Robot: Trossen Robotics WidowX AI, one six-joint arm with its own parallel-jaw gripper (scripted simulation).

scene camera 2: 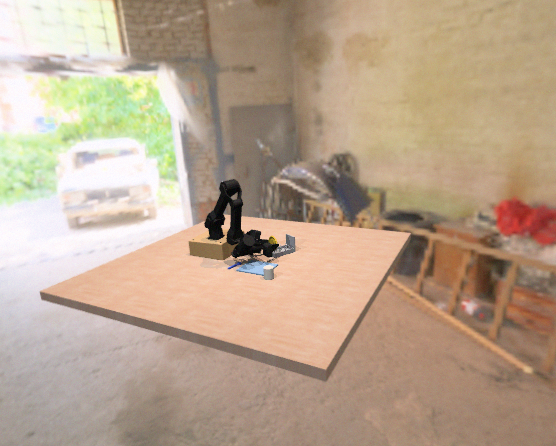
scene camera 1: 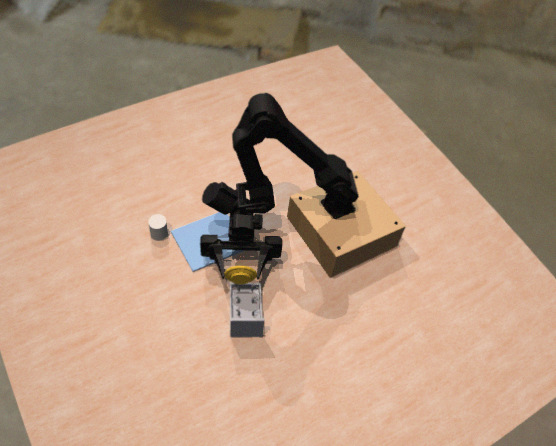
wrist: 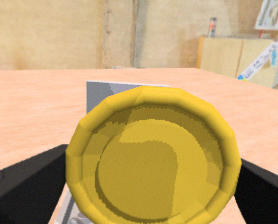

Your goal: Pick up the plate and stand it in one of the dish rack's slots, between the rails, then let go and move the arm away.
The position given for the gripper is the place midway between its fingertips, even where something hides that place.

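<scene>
The gripper (scene camera 1: 240,278), with a grey dish rack (scene camera 1: 245,305) in the same view. The gripper (wrist: 151,159), carrying a yellow plate (wrist: 149,147).
</scene>
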